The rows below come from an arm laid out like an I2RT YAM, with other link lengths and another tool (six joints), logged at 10 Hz.
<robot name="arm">
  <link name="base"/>
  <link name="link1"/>
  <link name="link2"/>
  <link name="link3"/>
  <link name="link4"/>
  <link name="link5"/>
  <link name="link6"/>
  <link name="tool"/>
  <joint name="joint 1" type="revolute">
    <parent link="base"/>
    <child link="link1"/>
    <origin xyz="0 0 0.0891" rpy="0 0 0"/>
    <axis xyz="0 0 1"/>
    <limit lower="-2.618" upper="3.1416"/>
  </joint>
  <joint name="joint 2" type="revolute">
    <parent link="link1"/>
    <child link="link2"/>
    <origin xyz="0.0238 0.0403 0.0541" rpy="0 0 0"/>
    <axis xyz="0 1 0"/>
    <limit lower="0" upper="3.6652"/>
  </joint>
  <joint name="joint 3" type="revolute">
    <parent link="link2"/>
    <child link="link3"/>
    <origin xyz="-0.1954 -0.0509 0" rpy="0 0 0"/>
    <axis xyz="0 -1 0"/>
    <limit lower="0" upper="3.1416"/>
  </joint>
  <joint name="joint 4" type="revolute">
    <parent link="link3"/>
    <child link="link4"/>
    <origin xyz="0.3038 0.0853 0.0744" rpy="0 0 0"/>
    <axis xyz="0 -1 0"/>
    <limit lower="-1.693" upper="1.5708"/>
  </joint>
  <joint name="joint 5" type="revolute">
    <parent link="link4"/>
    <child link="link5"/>
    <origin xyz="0.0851 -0.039 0.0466" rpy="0 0 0"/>
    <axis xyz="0 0 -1"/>
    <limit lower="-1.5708" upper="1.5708"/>
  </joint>
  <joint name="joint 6" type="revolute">
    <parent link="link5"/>
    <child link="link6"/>
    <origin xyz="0.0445 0 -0.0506" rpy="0 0 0"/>
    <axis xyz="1 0 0"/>
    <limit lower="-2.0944" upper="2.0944"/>
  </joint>
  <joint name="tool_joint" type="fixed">
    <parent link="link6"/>
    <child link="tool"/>
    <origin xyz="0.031 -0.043 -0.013" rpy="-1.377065 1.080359 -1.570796"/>
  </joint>
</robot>
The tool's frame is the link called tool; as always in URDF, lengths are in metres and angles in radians.
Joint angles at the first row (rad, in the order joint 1, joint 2, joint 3, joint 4, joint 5, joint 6):
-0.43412, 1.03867, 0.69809, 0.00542, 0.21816, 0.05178
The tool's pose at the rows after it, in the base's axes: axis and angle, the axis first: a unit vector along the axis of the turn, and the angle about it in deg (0 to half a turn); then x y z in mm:
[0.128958 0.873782 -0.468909 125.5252 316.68 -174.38 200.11]
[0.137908 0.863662 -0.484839 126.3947 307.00 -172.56 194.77]
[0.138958 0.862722 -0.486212 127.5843 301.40 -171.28 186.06]
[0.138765 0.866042 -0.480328 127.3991 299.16 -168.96 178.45]
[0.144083 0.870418 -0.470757 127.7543 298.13 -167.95 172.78]
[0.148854 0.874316 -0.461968 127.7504 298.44 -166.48 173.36]
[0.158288 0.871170 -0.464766 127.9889 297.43 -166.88 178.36]
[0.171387 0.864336 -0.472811 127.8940 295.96 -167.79 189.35]
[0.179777 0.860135 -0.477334 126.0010 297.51 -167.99 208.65]
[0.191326 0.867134 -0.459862 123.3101 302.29 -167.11 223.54]
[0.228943 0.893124 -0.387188 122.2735 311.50 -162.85 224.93]
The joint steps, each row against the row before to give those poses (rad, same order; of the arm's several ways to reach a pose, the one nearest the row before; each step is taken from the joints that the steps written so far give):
-0.00012, -0.03363, -0.06024, 0.00891, 0.04622, -0.00920
0.00012, -0.04684, -0.05493, 0.01701, 0.03918, -0.00638
-0.00116, -0.01961, -0.03542, 0.00077, 0.01304, -0.00173
0.00158, -0.01521, -0.03023, 0.00964, -0.00876, 0.00750
-0.00033, 0.00145, -0.00748, -0.00826, -0.00544, 0.01882
0.00246, -0.00154, 0.00831, -0.02085, -0.00577, 0.01835
-0.00015, -0.00424, 0.01353, -0.01706, 0.01522, 0.01092
-0.00078, -0.01162, 0.02273, -0.02167, 0.02302, 0.01020
0.00074, -0.01598, 0.03944, -0.02096, -0.00140, 0.00819
-0.00023, 0.00176, 0.04815, -0.02687, -0.03723, 0.03885
0.00039, 0.05100, 0.08085, -0.08605, -0.07551, 0.13440

